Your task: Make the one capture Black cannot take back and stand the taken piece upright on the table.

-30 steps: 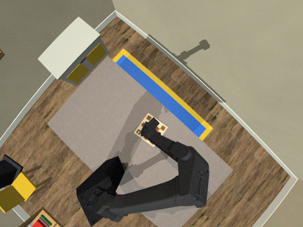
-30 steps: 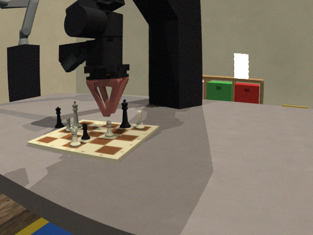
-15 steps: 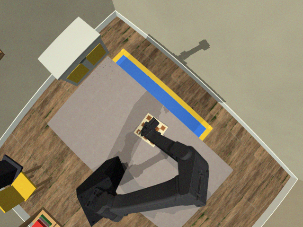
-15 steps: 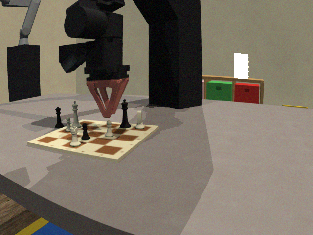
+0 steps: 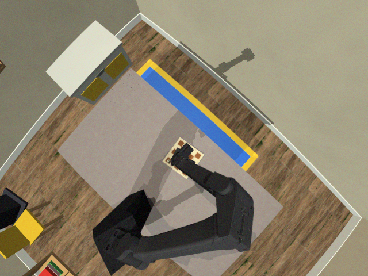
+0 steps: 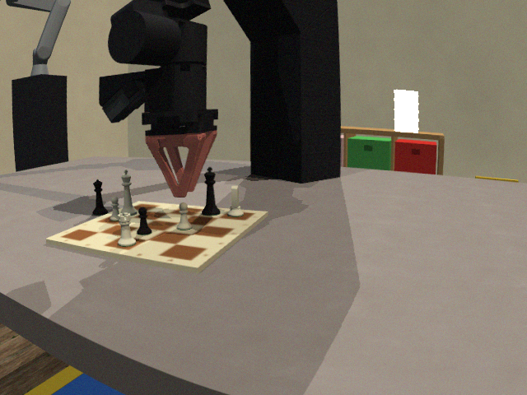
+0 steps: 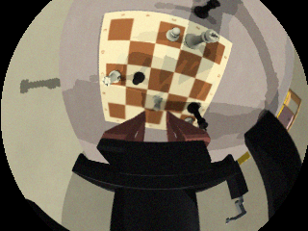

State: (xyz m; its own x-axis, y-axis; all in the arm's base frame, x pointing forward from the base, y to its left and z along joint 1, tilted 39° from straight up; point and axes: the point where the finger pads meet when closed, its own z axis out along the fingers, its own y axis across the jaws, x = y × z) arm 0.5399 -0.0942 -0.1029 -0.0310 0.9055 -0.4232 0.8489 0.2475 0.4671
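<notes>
My gripper is now 10 mm past the chessboard, 40 mm to the left of it and 50 mm above it. The rest, counted from my hand: black pawn 30 mm ahead, 40 mm to the right, 40 mm below; then white rook 70 mm ahead, 50 mm to the right, 30 mm below; then tall black piece 80 mm behind, 10 mm to the left, 20 mm below.
</notes>
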